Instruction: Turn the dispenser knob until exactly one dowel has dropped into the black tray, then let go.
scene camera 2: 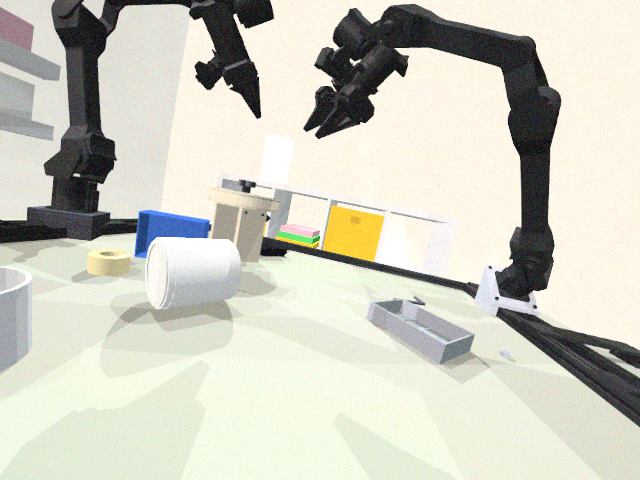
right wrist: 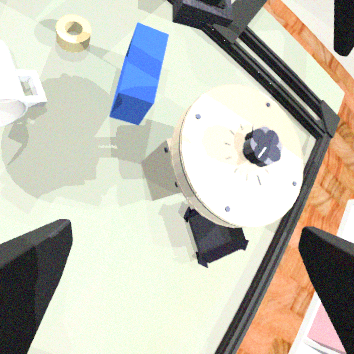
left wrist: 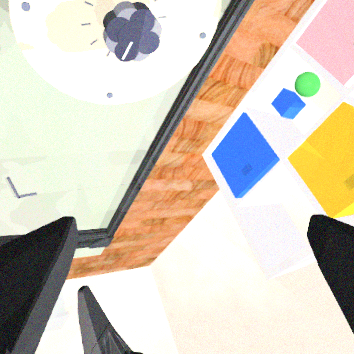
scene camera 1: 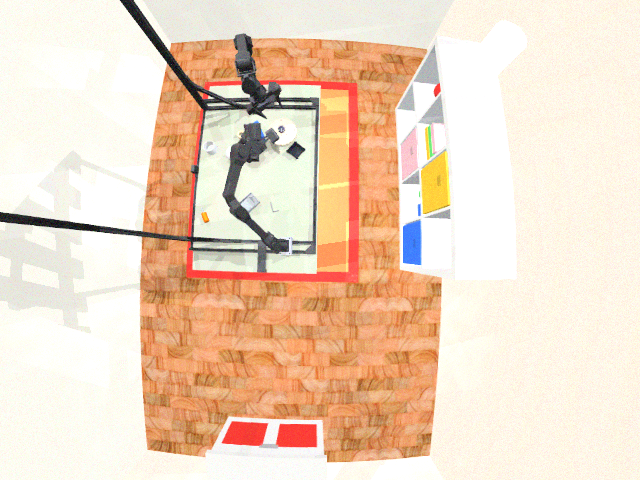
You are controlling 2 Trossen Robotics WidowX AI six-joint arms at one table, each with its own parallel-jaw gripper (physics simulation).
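Seen in the pictures: left gripper, fingertip midpoint: (scene camera 2: 259, 116) (left wrist: 193, 226) (scene camera 1: 274, 113); right gripper, fingertip midpoint: (scene camera 2: 309, 133) (right wrist: 188, 234); left arm's base, link origin: (scene camera 2: 73, 210); right arm's base, link origin: (scene camera 2: 511, 286) (scene camera 1: 285, 246).
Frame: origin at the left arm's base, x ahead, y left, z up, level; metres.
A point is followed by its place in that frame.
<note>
The dispenser (scene camera 2: 237, 227) (right wrist: 215, 170) @[x 0.353, y -0.059, z 0.098 m] is a beige body with a round pale top. Its dark lobed knob (scene camera 1: 281, 129) @[x 0.334, y -0.019, z 0.126 m] (scene camera 2: 247, 184) @[x 0.326, y -0.036, z 0.118 m] (left wrist: 131, 31) @[x 0.325, y -0.016, z 0.127 m] (right wrist: 263, 146) @[x 0.331, y -0.020, z 0.127 m] bears a white mark. The black tray (scene camera 1: 295, 150) @[x 0.404, y 0.012, z -0.045 m] (scene camera 2: 273, 246) @[x 0.436, y 0.049, z -0.034 m] (right wrist: 215, 240) @[x 0.432, y 0.019, z -0.045 m] sits at the dispenser's foot; no dowel shows in it. My left gripper (scene camera 1: 272, 109) @[x 0.327, y -0.030, z 0.271 m] (scene camera 2: 258, 114) @[x 0.327, y -0.030, z 0.271 m] (left wrist: 193, 226) @[x 0.327, y -0.030, z 0.271 m] is open and empty, above and apart from the knob. In its wrist view the knob lies near the top edge. My right gripper (scene camera 2: 311, 132) @[x 0.410, y -0.152, z 0.236 m] (right wrist: 188, 234) @[x 0.410, y -0.152, z 0.236 m] is open and empty, raised high and apart from the dispenser.
A blue box (scene camera 2: 173, 229) @[x 0.194, y -0.097, z 0.004 m] (right wrist: 142, 75) @[x 0.222, y -0.120, z 0.033 m] and a tape roll (scene camera 2: 108, 262) @[x 0.133, y -0.237, z -0.027 m] (right wrist: 73, 33) @[x 0.141, y -0.211, z -0.021 m] stand near the dispenser. A white mug (scene camera 2: 193, 273) @[x 0.241, y -0.351, z 0.005 m] lies on its side. A grey tray (scene camera 1: 250, 202) @[x 0.529, y -0.388, z -0.044 m] (scene camera 2: 454, 350) @[x 0.532, y -0.465, z -0.035 m] and an orange object (scene camera 1: 205, 217) @[x 0.459, y -0.659, z -0.019 m] lie farther off. Black rails edge the table.
</note>
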